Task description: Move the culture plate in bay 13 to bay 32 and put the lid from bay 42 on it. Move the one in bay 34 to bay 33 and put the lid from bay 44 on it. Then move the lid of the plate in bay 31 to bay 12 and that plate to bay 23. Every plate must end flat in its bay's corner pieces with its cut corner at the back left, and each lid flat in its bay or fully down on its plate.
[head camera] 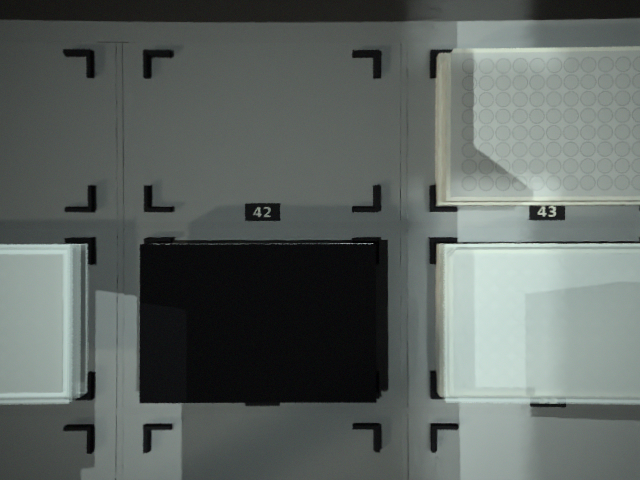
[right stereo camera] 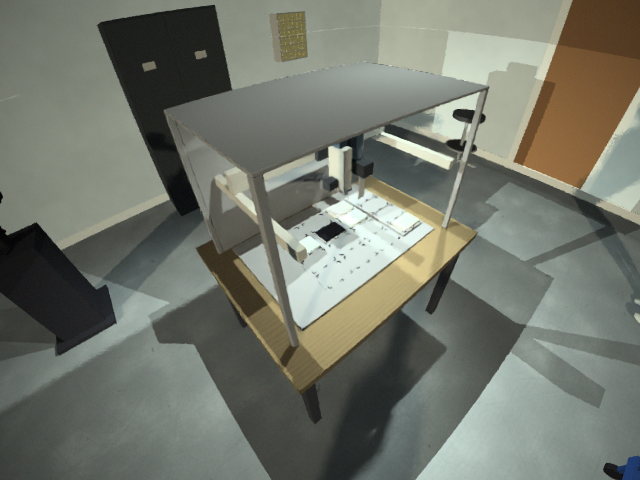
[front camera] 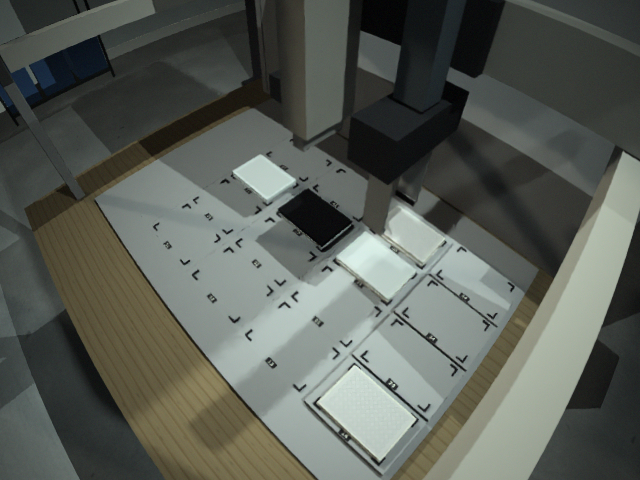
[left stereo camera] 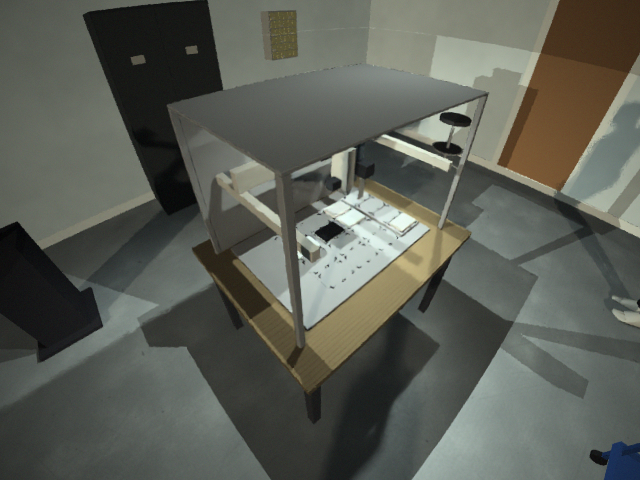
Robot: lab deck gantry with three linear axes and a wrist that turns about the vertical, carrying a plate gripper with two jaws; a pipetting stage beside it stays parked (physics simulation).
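Places are measured from the robot's base along level axes (x ahead, y left, z up), in centimetres.
Where they show: gripper, fingertip midpoint: [right stereo camera: 354, 194] [front camera: 390, 212] [left stereo camera: 353, 194]; robot's base at its link origin: [right stereo camera: 329, 288] [front camera: 155, 227] [left stereo camera: 332, 287].
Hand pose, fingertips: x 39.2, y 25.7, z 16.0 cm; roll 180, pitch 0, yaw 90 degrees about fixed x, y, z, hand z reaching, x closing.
Each offset is from my fingertips to the top centre of the thing.
The gripper [front camera: 391, 213] [left stereo camera: 360, 196] [right stereo camera: 360, 196] is open and raised; its jaws overlap the plates in bays 33 and 43 in the front view, with nothing between them. A plate with a pale lid @(dx +0.0, dy +0.0, dz -14.4 cm) [front camera: 376, 264] [head camera: 542, 320] sits flat in bay 33, cut corner at the back left. A plate with a black lid @(dx -16.4, dy +0.0, dz -14.4 cm) [front camera: 314, 217] [head camera: 258, 320] [left stereo camera: 329, 231] [right stereo camera: 329, 231] is in bay 32, its lid looking fully down; its cut corner cannot be made out. A pale lidded plate @(dx -32.8, dy +0.0, dz -14.4 cm) [front camera: 264, 176] [head camera: 33, 322] [right stereo camera: 311, 243] is in bay 31. Bays 12, 13, 23, 34, 42 and 44 hold nothing.
An unlidded well plate @(dx +0.0, dy +10.7, dz -14.6 cm) [front camera: 415, 235] [head camera: 553, 124] stands in bay 43, behind bay 33. Another well plate @(dx +16.4, dy -21.4, dz -13.2 cm) [front camera: 366, 410] is in bay 14 at the front right. The parked pipetting stage [front camera: 323, 72] hangs left of the gripper. Frame beams and posts border the deck.
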